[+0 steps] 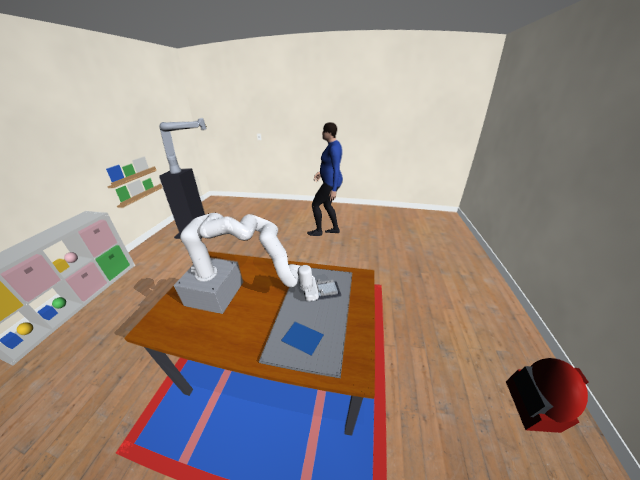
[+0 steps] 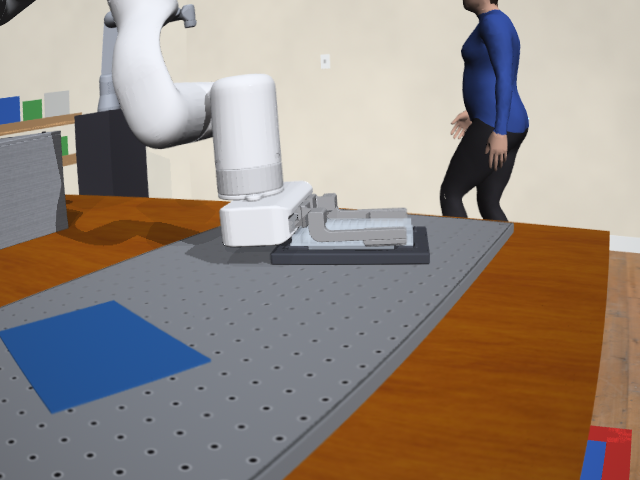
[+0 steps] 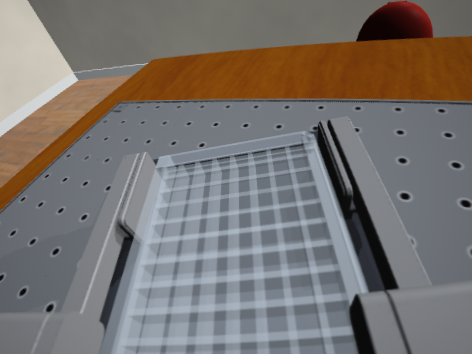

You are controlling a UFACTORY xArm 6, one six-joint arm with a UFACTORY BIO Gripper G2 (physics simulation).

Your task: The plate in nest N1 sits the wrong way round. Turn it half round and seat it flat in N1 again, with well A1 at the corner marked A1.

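Observation:
The clear, gridded plate (image 1: 327, 288) (image 2: 369, 224) (image 3: 240, 240) lies level in the dark nest N1 (image 2: 351, 257) (image 3: 368, 257) at the far end of the grey perforated board. My gripper (image 2: 405, 224) (image 3: 238, 141) reaches over the nest, low and horizontal, with one finger along each long side of the plate. Both finger pads press against the plate's sides, so the gripper is shut on it. The plate's underside and much of the nest's rim are hidden by the plate and fingers. The A1 mark and well A1 cannot be made out.
The grey perforated board (image 1: 315, 315) (image 2: 289, 330) lies on the wooden table (image 1: 217, 330) (image 2: 491, 335). A blue square (image 1: 302, 338) (image 2: 103, 353) lies on the board, nearer the front. The grey base block (image 1: 206, 294) carries the arm. A person (image 1: 330, 165) (image 2: 491, 77) stands behind the table.

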